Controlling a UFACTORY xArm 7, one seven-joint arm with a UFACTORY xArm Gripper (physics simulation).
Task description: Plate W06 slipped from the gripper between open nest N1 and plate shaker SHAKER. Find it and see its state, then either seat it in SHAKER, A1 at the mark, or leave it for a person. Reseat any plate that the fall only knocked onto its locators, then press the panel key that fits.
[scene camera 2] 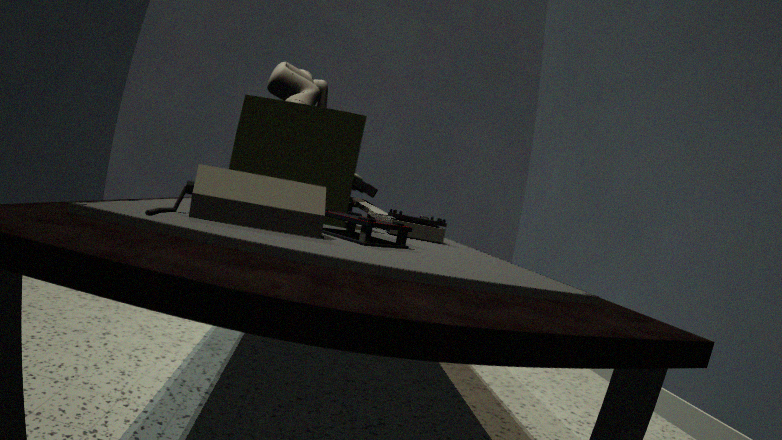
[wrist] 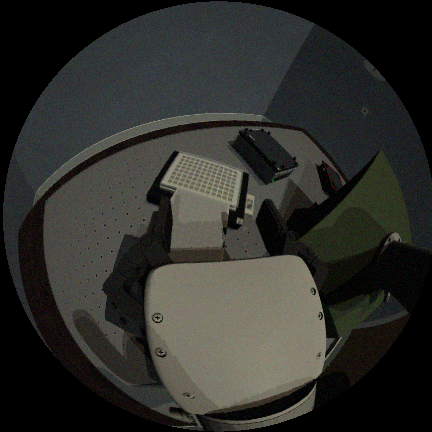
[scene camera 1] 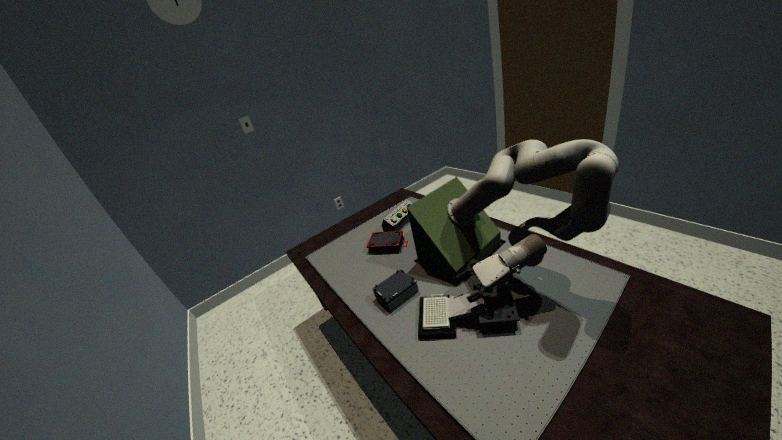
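Where they show: gripper, fingertip midpoint: (scene camera 2: 370,191) (wrist: 217,208) (scene camera 1: 462,289); arm's base, link origin: (scene camera 2: 284,144) (wrist: 387,261) (scene camera 1: 460,212).
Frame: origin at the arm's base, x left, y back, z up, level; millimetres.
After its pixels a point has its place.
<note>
A plain pale block-like piece (scene camera 1: 462,304) {x 274, y -263, z -125 mm} (scene camera 2: 374,208) {x 270, y -269, z -127 mm} (wrist: 197,220) {x 268, y -259, z -125 mm}, seemingly a tilted plate, slants beside a black nest (scene camera 1: 436,333) {x 283, y -387, z -159 mm} (wrist: 156,191) {x 305, y -340, z -157 mm}; its lettering does not show, and its lower part is hidden. My gripper (scene camera 1: 465,309) (wrist: 217,208) {x 260, y -246, z -76 mm} is open, its fingers low on either side of that piece, the left one close to it, the right one apart. A white many-welled plate (scene camera 1: 435,311) {x 224, y -341, z -142 mm} (wrist: 204,176) {x 224, y -334, z -142 mm} lies on the nest; I cannot tell whether it is fully seated. A black box with corner posts (scene camera 1: 395,290) {x 59, y -397, z -126 mm} (wrist: 266,152) {x 66, y -362, z -126 mm}, seemingly SHAKER, bears no plate.
The green slanted block (scene camera 1: 448,224) {x 19, y -85, z -7 mm} (scene camera 2: 298,147) {x -93, y -61, z -11 mm} (wrist: 360,220) {x 52, y -136, z -32 mm} carries the arm base. A red-edged black stand (scene camera 1: 385,239) {x -280, y -250, z -141 mm} (scene camera 2: 377,220) {x -283, y -281, z -140 mm} (wrist: 330,176) {x -249, y -267, z -141 mm} and the key panel (scene camera 1: 399,215) {x -378, y -96, z -115 mm} lie beyond SHAKER. A dark block (scene camera 1: 498,321) {x 397, y -228, z -128 mm} sits below my wrist.
</note>
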